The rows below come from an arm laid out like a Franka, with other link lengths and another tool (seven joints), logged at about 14 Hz.
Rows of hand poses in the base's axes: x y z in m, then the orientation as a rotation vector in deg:
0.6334, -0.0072, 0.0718, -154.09, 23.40, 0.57
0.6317, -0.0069, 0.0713, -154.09, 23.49, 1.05
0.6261, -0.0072, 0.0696, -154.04, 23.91, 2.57
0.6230, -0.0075, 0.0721, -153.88, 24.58, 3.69
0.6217, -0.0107, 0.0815, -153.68, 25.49, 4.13
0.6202, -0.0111, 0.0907, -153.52, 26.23, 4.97
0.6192, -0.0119, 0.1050, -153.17, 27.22, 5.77
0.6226, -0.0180, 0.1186, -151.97, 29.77, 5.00
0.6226, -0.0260, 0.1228, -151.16, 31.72, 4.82
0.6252, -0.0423, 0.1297, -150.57, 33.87, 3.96
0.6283, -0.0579, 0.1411, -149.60, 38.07, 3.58
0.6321, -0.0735, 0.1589, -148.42, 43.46, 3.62
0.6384, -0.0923, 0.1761, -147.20, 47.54, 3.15
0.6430, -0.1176, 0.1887, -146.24, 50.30, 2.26
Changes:
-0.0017, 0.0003, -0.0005, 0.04, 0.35, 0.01
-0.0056, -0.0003, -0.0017, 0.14, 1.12, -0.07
-0.0031, -0.0003, 0.0025, 0.16, 0.88, -0.32
-0.0013, -0.0032, 0.0094, 0.10, 0.44, -0.59
-0.0015, -0.0004, 0.0092, 0.12, 0.70, -0.41
-0.0010, -0.0008, 0.0143, 0.25, 0.69, -0.61
0.0034, -0.0061, 0.0136, 0.64, -0.22, -2.06
0.0000, -0.0080, 0.0042, 0.40, 0.13, -1.50
0.0026, -0.0163, 0.0069, 0.04, -0.26, -1.71
0.0031, -0.0156, 0.0114, 0.00, 0.43, -3.10
0.0038, -0.0156, 0.0178, -0.12, 0.97, -3.87
0.0063, -0.0188, 0.0172, 0.01, 0.35, -3.08
0.0046, -0.0253, 0.0126, -0.04, -0.16, -2.20

